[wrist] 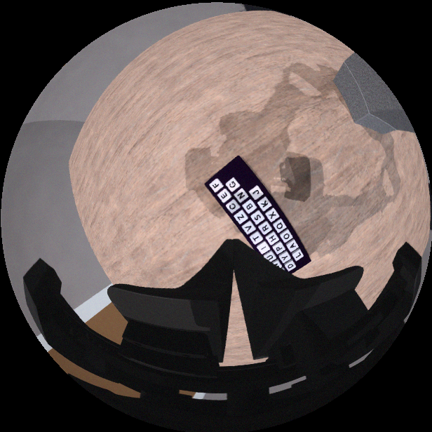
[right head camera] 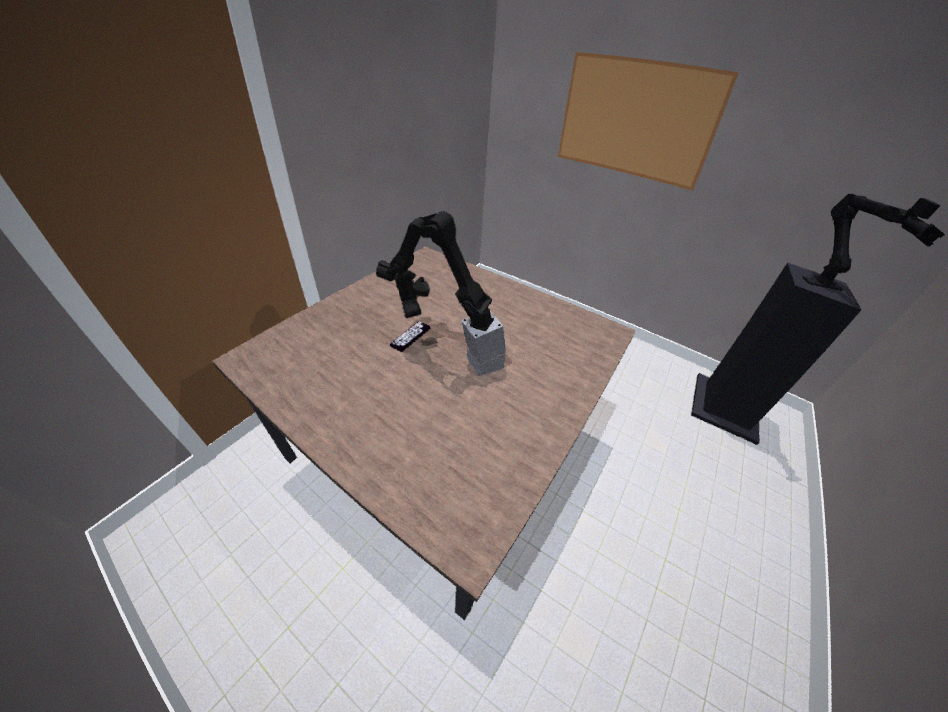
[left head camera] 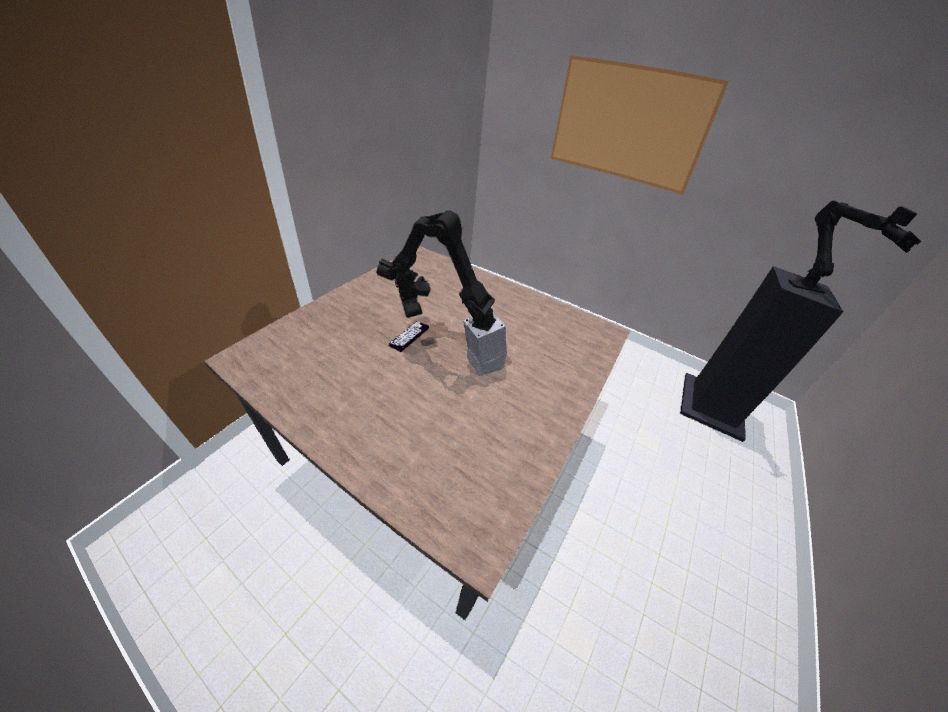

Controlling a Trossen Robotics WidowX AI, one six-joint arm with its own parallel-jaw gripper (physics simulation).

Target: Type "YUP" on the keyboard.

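Seen in the pictures: arm's base, origin of the base link: (right head camera: 481,322) (left head camera: 484,322).
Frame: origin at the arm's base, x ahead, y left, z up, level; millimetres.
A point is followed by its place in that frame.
Observation:
The keyboard (left head camera: 408,336) {y 36, x 314, z -191 mm} (right head camera: 410,336) {y 33, x 312, z -191 mm} (wrist: 239,169) lies flat on the table, a small dark slab with white letter keys in rows. In the wrist view the Y key (wrist: 284,257), the U key (wrist: 270,257) and the P key (wrist: 278,248) show near its lower right end, close to my fingers; the last keys there are partly hidden behind a finger. My gripper (left head camera: 413,313) {y -3, x 329, z -85 mm} (right head camera: 412,313) {y -3, x 329, z -85 mm} (wrist: 231,244) is shut and empty. It points down and hangs in the air above the keyboard area, with its tips apart from the keys.
My arm's grey base block (left head camera: 486,348) {y 40, x -40, z -69 mm} (right head camera: 484,348) {y 40, x -40, z -70 mm} (wrist: 369,95) stands on the wooden table (left head camera: 459,452) {y 368, x -144, z -205 mm} (right head camera: 459,452) {y 361, x -156, z -204 mm} (wrist: 125,150), beside the keyboard. A second black arm (left head camera: 825,237) (right head camera: 840,233) stands on a tall black pedestal (left head camera: 758,352) (right head camera: 774,352) on the floor, away from the table.

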